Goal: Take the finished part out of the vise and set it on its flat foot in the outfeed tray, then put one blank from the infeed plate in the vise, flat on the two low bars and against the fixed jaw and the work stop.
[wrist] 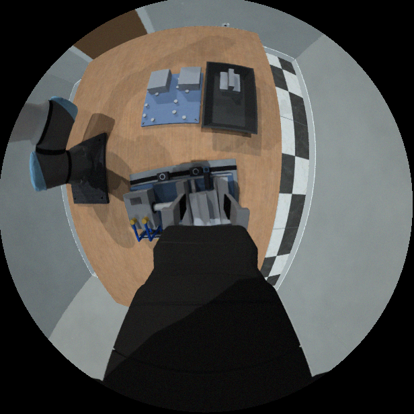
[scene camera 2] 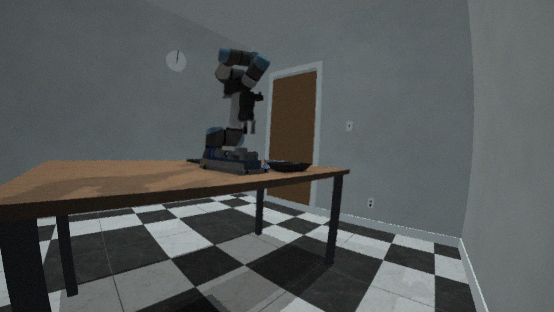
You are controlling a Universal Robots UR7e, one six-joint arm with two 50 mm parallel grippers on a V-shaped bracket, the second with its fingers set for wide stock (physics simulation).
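Frame: origin at the arm's base, x ahead, y right, z down, level; millimetres.
Where they show: hand, tool point: [scene camera 2: 248, 130].
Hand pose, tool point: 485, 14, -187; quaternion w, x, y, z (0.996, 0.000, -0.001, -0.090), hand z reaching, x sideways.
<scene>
After its pixels a point has its place, as x, y, z.
My gripper [scene camera 2: 249, 129] {485, 14, -187} [wrist: 205, 204] points down above the vise [scene camera 2: 232, 165] {552, 128, -23} [wrist: 140, 204], fingers apart with nothing held between them. Grey jaws and inner surfaces of the vise show between the fingers in the wrist view; their lower part is hidden by the gripper body. I cannot tell whether a blank lies there. The finished part [wrist: 230, 81] is in the far half of the outfeed tray [scene camera 2: 290, 167] {572, -195, -12} [wrist: 254, 107], its wide foot down and its rib up. Two grey blanks [wrist: 159, 81] [wrist: 190, 78] lie on the far side of the blue infeed plate [wrist: 162, 114].
The infeed plate and tray stand side by side beyond the vise on the wooden table [scene camera 2: 100, 175] {520, 624, 14} [wrist: 120, 115]. Blue hoses [wrist: 149, 234] stick out at the vise's near left. The arm's dark base plate [wrist: 97, 190] is on the left. The second gripper [scene camera 2: 261, 96] points sideways.
</scene>
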